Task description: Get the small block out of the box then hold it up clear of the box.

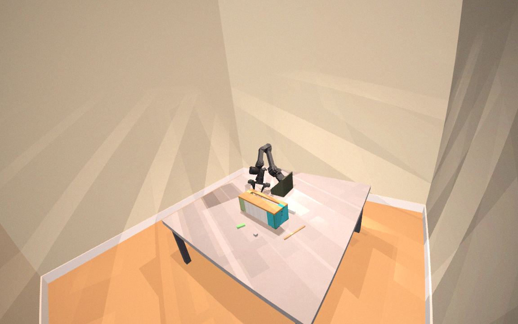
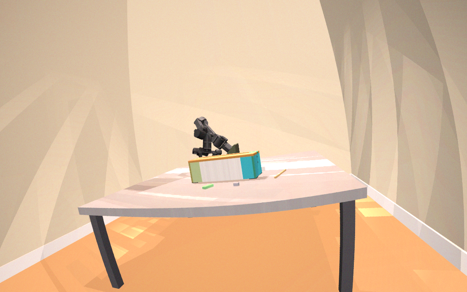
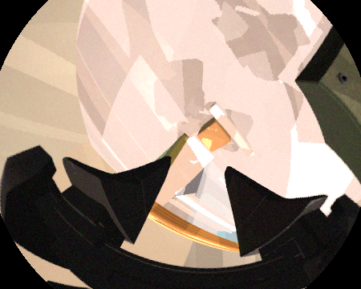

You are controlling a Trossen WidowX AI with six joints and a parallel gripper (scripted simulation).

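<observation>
Now: the small orange block 60 mm below my gripper tip and 10 mm behind it. From my gripper tip the other things lie so: small grey cube: 300 mm ahead, 290 mm to the left, 70 mm below; orange stick: 480 mm to the left, 130 mm ahead, 70 mm below; box: 170 mm to the left, 70 mm ahead, 10 mm below.
</observation>
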